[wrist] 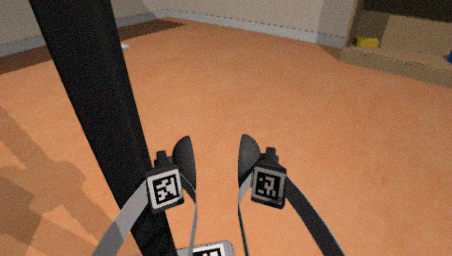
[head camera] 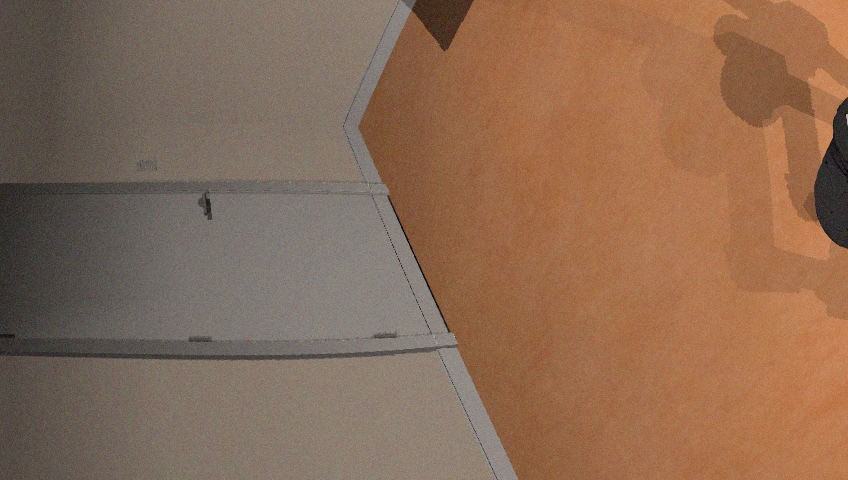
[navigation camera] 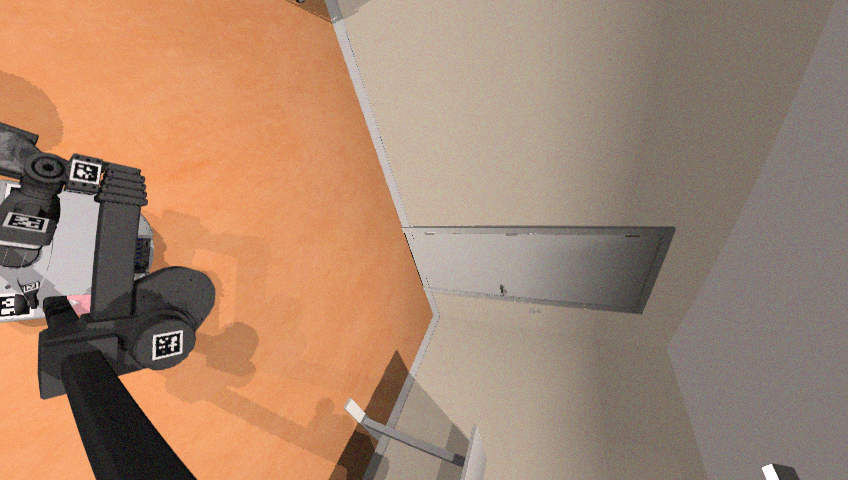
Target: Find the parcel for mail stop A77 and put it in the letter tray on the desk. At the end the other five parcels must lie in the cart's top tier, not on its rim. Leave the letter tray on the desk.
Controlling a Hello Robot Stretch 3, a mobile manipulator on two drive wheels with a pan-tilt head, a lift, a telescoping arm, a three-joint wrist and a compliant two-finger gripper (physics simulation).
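Places are measured from the robot's base along level axes (x ahead, y left, z up), in millimetres.
Where they show: gripper, between the fingertips: [wrist: 216, 153].
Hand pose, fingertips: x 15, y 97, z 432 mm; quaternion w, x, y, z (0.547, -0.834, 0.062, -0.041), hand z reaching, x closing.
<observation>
After its pixels a point has its place.
My gripper [wrist: 216, 153] {x 15, y 97, z 432 mm} is open in the wrist view, with a gap between its two dark fingertips and orange floor showing through it. No parcel shows between them. Part of what looks like the desk, a pale leg [navigation camera: 410, 440] {x -1582, y 1331, z 452 mm} and a pale panel [navigation camera: 474, 455], shows at the bottom of the navigation view. Its top surface cannot be made out there. The parcels, the cart and the letter tray do not show in the current views.
A closed grey door [head camera: 208, 267] {x -2325, y 16, z 935 mm} [navigation camera: 535, 261] {x -2288, y -26, z 1210 mm} is set in the beige wall beside a room corner. A wooden shelf unit [wrist: 390, 61] {x 1264, y 1091, z 74 mm} with a yellow object [wrist: 366, 42] {x 1231, y 1302, z 130 mm} stands at the upper right of the wrist view. My black mast [wrist: 95, 100] {x -67, y 116, z 480 mm} crosses the left of that view.
</observation>
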